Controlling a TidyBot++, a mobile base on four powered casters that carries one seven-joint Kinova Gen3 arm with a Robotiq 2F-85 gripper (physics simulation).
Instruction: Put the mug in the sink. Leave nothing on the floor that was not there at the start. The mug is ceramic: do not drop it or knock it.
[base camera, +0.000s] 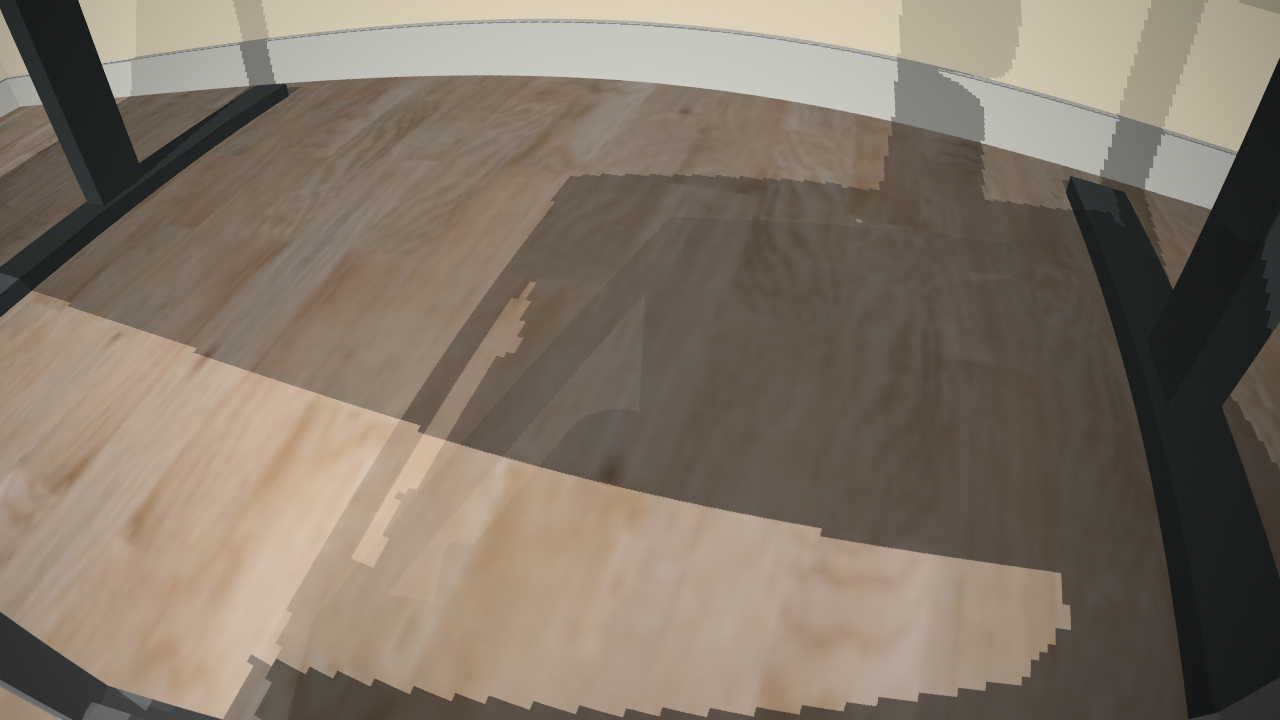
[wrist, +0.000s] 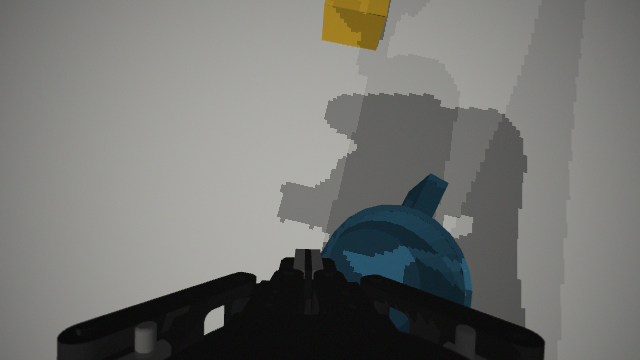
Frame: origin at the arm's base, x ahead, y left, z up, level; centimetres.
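Seen in the pictures: gripper, fingertip midpoint: (wrist: 307, 266).
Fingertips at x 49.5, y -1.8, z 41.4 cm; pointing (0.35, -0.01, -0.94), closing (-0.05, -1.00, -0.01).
A point is followed by its place in that frame.
The blue mug (wrist: 400, 245) {x 51.3, y -9.8, z 33.2 cm} stands upright on a light grey surface in the wrist view, low and right of the middle. Its open top faces the camera and its handle points up and to the right. My gripper (wrist: 307, 266) {x 49.5, y -1.8, z 41.4 cm} is shut, its fingertips together with nothing between them. The fingertips show at the left edge of the mug's rim, and the right finger linkage covers the mug's lower part. Whether they touch the mug I cannot tell. The sink does not show in either view.
A yellow block (wrist: 354, 27) {x 72.8, y -7.1, z 34.9 cm} lies beyond the mug at the top of the wrist view. In the base view, a dark table leg (base camera: 76, 89) {x 76.3, y 74.6, z -21.1 cm} stands at the left and another dark leg (base camera: 1203, 268) {x 45.0, y -40.7, z -27.4 cm} at the right, on a wooden floor (base camera: 626, 573) {x 30.2, y 2.1, z -39.6 cm}. A wall with a pale baseboard (base camera: 537, 49) {x 104.8, y 18.3, z -35.3 cm} is behind.
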